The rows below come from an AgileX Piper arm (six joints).
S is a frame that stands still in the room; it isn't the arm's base.
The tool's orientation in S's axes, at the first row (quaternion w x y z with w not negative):
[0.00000 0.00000 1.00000 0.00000]
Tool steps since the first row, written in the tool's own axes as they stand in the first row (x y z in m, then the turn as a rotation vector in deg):
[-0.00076 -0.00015 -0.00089 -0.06 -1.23 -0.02]
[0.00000 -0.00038 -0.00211 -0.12 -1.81 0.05]
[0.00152 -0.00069 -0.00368 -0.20 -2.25 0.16]
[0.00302 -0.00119 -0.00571 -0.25 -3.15 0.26]
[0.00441 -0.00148 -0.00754 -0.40 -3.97 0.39]
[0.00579 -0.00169 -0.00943 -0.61 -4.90 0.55]
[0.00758 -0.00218 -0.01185 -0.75 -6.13 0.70]
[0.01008 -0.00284 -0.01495 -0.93 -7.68 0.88]
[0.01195 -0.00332 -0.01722 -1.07 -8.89 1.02]
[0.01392 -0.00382 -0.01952 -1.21 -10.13 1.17]
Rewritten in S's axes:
[0.00076 -0.00015 0.00089 0.06 -1.23 0.02]
[0.00000 -0.00038 0.00211 0.12 -1.81 -0.05]
[-0.00152 -0.00069 0.00368 0.20 -2.25 -0.16]
[-0.00302 -0.00119 0.00571 0.25 -3.15 -0.26]
[-0.00441 -0.00148 0.00754 0.40 -3.97 -0.39]
[-0.00579 -0.00169 0.00943 0.61 -4.90 -0.55]
[-0.00758 -0.00218 0.01185 0.75 -6.13 -0.70]
[-0.01008 -0.00284 0.01495 0.93 -7.68 -0.88]
[-0.01195 -0.00332 0.01722 1.07 -8.89 -1.02]
[-0.01392 -0.00382 0.01952 1.21 -10.13 -1.17]

